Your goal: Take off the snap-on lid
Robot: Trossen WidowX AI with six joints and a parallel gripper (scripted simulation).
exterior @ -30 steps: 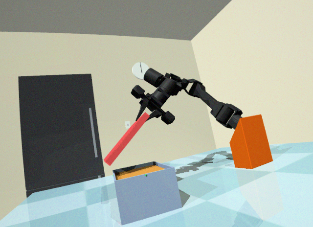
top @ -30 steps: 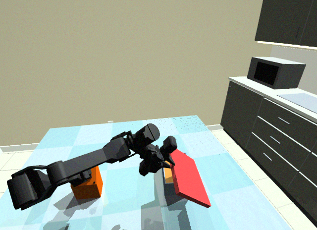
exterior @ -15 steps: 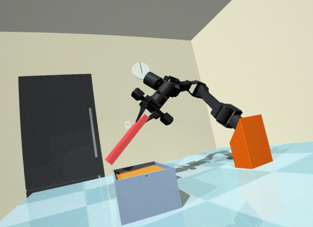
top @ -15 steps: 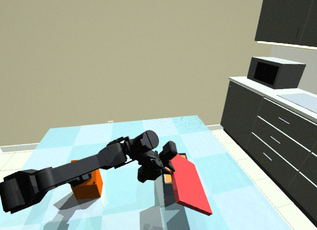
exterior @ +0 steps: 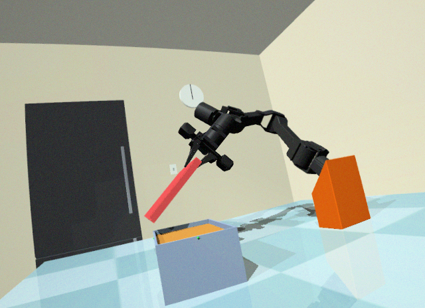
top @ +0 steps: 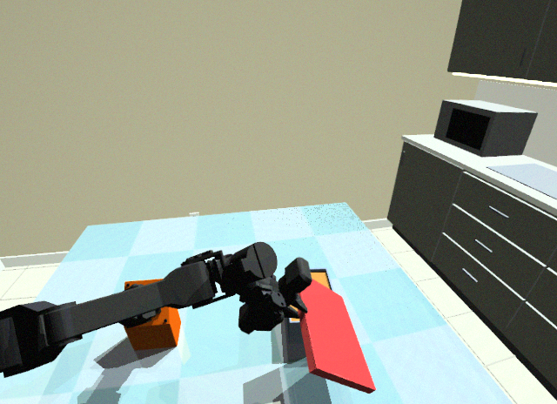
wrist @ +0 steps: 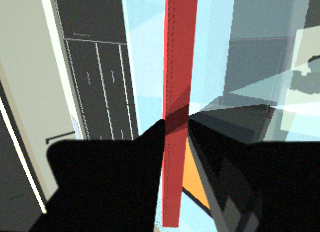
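Now: the red lid 6 cm ahead of my gripper tip, 1 cm to the right of it and 5 cm below it. The rest, counted from my gripper tip: storage box: 9 cm ahead, 17 cm to the left, 18 cm below.
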